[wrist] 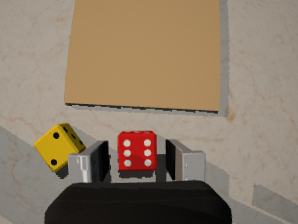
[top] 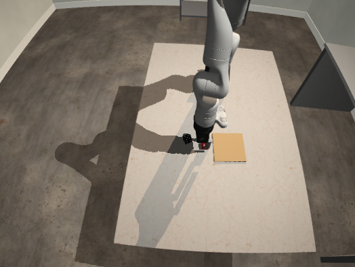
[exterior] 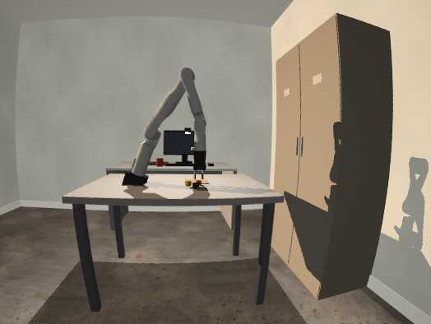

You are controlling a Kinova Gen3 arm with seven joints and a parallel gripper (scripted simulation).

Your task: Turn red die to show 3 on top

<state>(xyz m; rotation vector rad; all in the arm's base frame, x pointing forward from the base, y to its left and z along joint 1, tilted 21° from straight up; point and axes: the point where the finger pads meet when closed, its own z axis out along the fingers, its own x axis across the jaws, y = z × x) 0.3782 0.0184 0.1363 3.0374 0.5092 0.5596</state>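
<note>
Now: the red die 40 mm below my hand. The rest, counted from my hand: tan mat 30 mm behind, 100 mm to the left, 50 mm below; black die 10 mm behind, 80 mm to the right, 40 mm below; yellow die 60 mm behind, 20 mm to the right, 40 mm below.
</note>
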